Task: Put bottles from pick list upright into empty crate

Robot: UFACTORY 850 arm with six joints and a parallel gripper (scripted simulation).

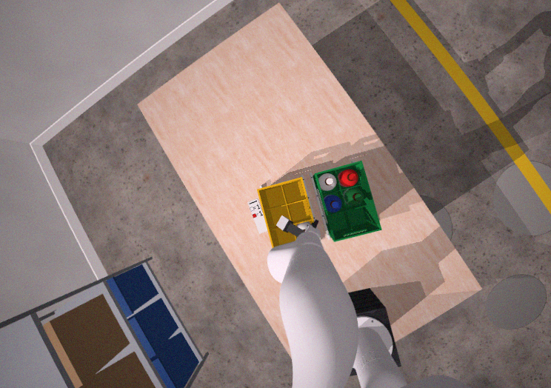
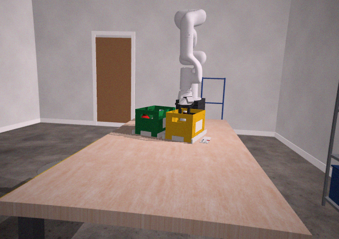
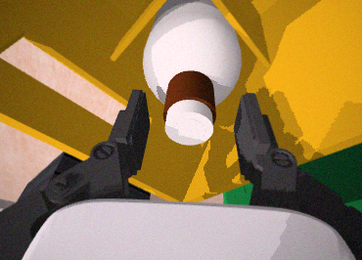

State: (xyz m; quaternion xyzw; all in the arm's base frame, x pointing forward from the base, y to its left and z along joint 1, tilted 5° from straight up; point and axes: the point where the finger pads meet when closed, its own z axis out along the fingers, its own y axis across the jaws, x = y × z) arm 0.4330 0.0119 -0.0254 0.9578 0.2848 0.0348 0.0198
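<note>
Right now my hand is 12 cm short of the red-label bottle, 26 cm to the left of it and 7 cm above it. Round my hand: blue-label bottle: 6 cm ahead, 15 cm to the right, 7 cm below; yellow crate: 10 cm ahead, 3 cm to the left, 7 cm below; green crate: 5 cm ahead, 20 cm to the right, 7 cm below.
</note>
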